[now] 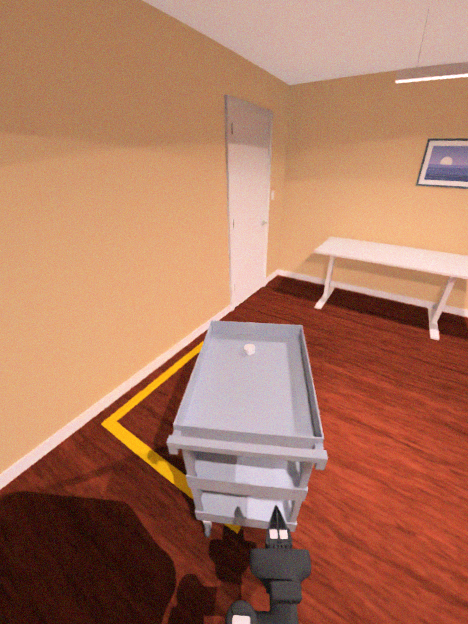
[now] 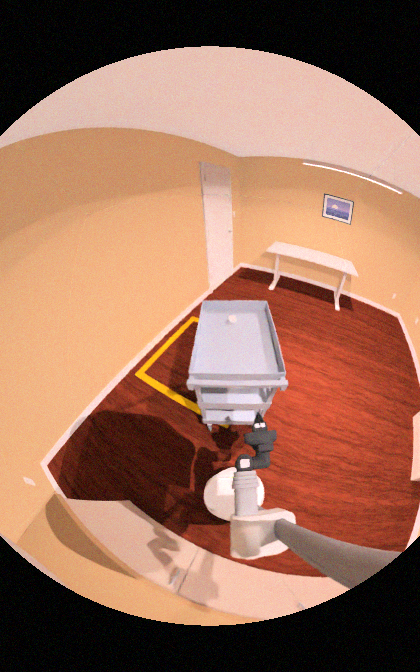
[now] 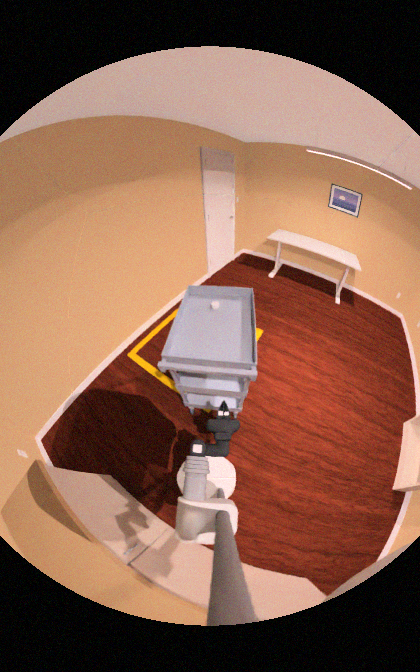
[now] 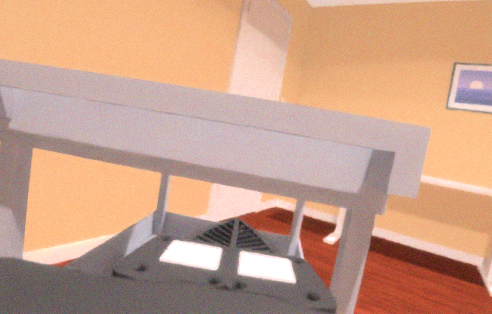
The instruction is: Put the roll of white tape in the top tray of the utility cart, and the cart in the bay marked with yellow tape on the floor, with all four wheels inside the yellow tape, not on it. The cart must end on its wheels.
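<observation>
The grey utility cart [image 1: 246, 393] [image 2: 237, 345] [image 3: 212, 332] [image 4: 215, 120] stands upright, partly over the yellow tape bay [image 1: 151, 456] [image 2: 170, 395] [image 3: 152, 372]. Its near left wheel [image 1: 207, 527] [image 2: 210, 427] is close to the near tape line; the other wheels are mostly hidden. The roll of white tape [image 1: 249, 348] [image 2: 232, 318] [image 3: 215, 304] lies in the top tray, toward the far end. My gripper [image 1: 276, 508] [image 2: 258, 415] [image 3: 223, 403] [image 4: 234, 240] is shut and empty. It is at the cart's handle end, below the handle bar. Whether it touches the cart is unclear.
A wall with a white door [image 1: 249, 201] [image 2: 218, 225] [image 3: 220, 215] [image 4: 260, 60] runs along the bay's left side. A white table [image 1: 392, 253] [image 2: 312, 256] [image 3: 315, 246] stands at the far wall. Pale furniture [image 2: 130, 530] [image 3: 110, 510] stands behind my base.
</observation>
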